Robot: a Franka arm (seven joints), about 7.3 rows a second.
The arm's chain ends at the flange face. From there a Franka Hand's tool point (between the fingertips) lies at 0.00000 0.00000 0.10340 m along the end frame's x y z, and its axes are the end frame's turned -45 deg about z.
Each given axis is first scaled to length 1.
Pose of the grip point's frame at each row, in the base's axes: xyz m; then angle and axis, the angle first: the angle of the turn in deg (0 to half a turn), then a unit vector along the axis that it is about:
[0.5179, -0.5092, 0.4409, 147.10, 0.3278, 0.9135, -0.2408]
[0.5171, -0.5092, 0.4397, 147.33, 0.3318, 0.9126, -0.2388]
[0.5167, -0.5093, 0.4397, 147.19, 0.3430, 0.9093, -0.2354]
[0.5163, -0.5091, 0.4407, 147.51, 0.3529, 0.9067, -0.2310]
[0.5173, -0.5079, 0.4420, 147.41, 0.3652, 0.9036, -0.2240]
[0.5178, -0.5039, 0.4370, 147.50, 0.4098, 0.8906, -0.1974]
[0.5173, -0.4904, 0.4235, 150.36, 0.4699, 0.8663, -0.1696]
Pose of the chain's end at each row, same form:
[0.4816, -0.4489, 0.5167, 139.02, 0.6680, 0.7357, -0.1121]
[0.4813, -0.4492, 0.5159, 139.33, 0.6712, 0.7330, -0.1110]
[0.4811, -0.4493, 0.5161, 139.35, 0.6802, 0.7252, -0.1072]
[0.4815, -0.4496, 0.5177, 139.84, 0.6880, 0.7182, -0.1042]
[0.4826, -0.4490, 0.5196, 140.06, 0.6977, 0.7098, -0.0971]
[0.4837, -0.4476, 0.5168, 141.34, 0.7319, 0.6776, -0.0721]
[0.4884, -0.4380, 0.5078, 145.20, 0.7757, 0.6286, -0.0562]

